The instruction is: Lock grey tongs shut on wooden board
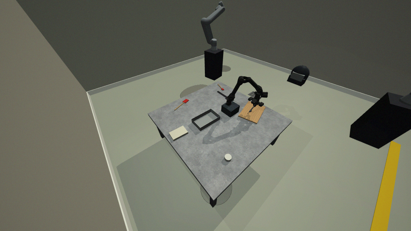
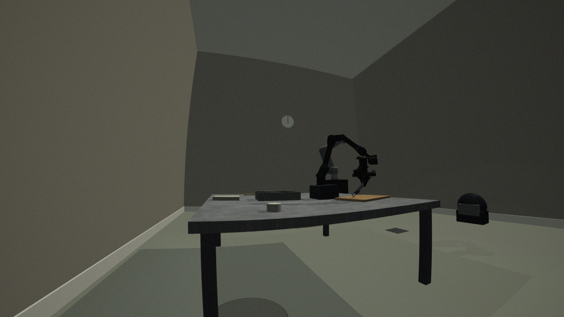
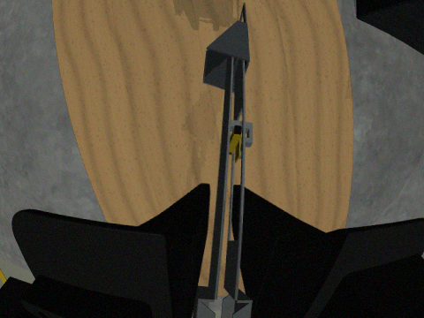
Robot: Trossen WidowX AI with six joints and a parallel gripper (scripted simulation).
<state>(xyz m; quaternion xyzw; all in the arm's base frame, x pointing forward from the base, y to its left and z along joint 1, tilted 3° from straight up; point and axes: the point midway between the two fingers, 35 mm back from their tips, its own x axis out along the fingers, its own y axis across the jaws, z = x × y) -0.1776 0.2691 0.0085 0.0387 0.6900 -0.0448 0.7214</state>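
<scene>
My gripper tip is 20 mm short of the yellow piece and 10 mm to the left of it. The rest, counted from my gripper tip: roasting tin (520 mm ahead, 360 mm to the right, 60 mm below); wooden board (80 mm below); dark bar (50 mm behind, 460 mm to the right, 80 mm below).
</scene>
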